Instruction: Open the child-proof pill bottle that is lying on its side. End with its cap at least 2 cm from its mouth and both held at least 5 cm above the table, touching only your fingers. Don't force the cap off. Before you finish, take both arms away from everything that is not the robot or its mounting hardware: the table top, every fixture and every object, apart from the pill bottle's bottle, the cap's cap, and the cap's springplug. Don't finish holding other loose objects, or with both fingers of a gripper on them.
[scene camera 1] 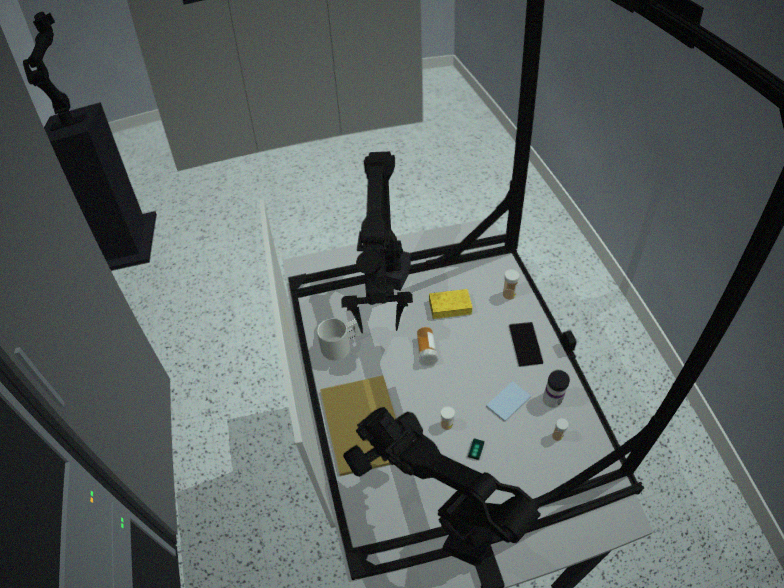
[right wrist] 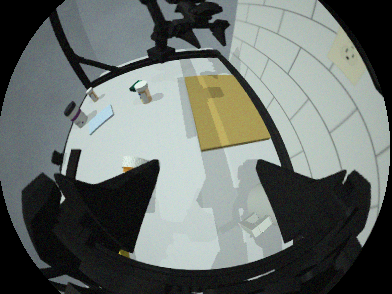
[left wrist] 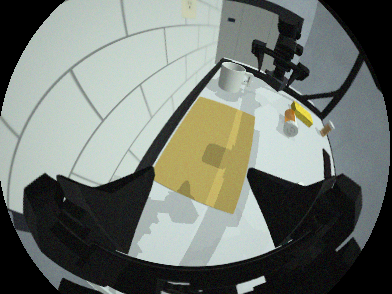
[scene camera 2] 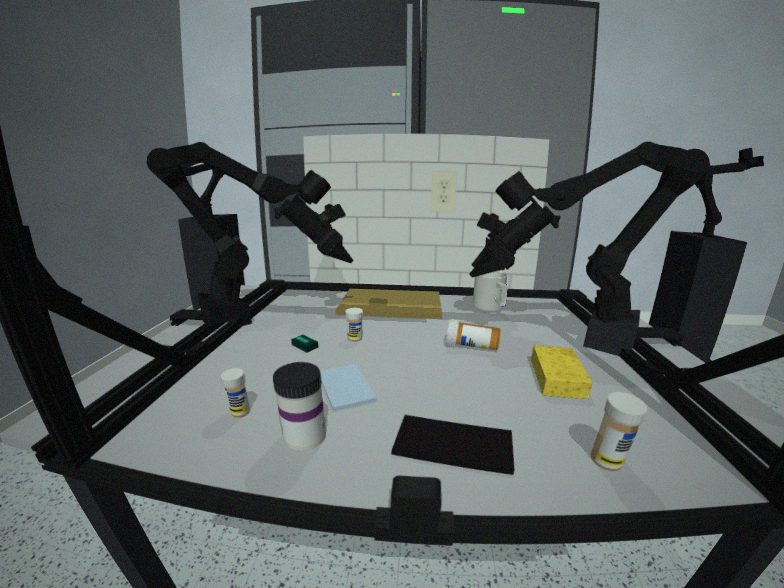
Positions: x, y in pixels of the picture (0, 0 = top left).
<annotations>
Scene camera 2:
left gripper: 348, 258
right gripper: 471, 270
black mat: 489, 449
cardboard sheet: 378, 303
</annotations>
